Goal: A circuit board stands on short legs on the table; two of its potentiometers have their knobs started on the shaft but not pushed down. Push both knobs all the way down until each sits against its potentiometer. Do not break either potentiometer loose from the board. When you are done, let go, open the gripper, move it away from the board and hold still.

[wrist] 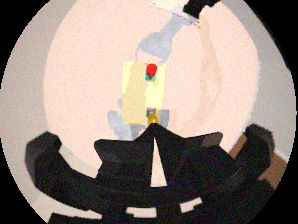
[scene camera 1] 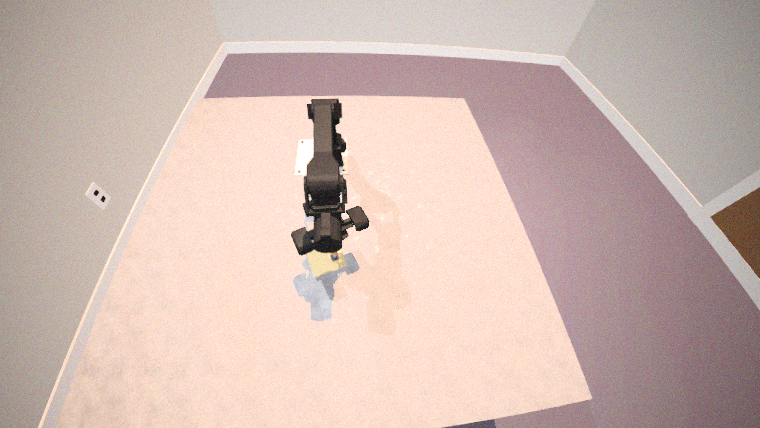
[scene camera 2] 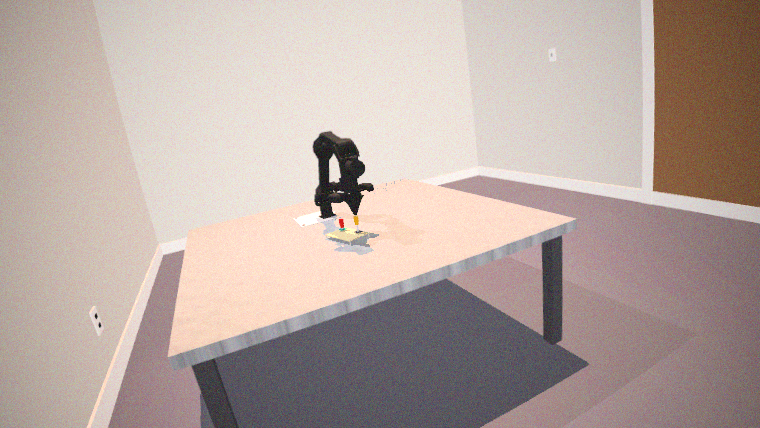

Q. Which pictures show the gripper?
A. The wrist view, scene camera 1 and scene camera 2: all of them.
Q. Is the gripper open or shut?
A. Shut.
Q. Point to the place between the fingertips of the gripper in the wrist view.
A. At 153,125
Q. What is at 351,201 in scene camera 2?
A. The gripper.
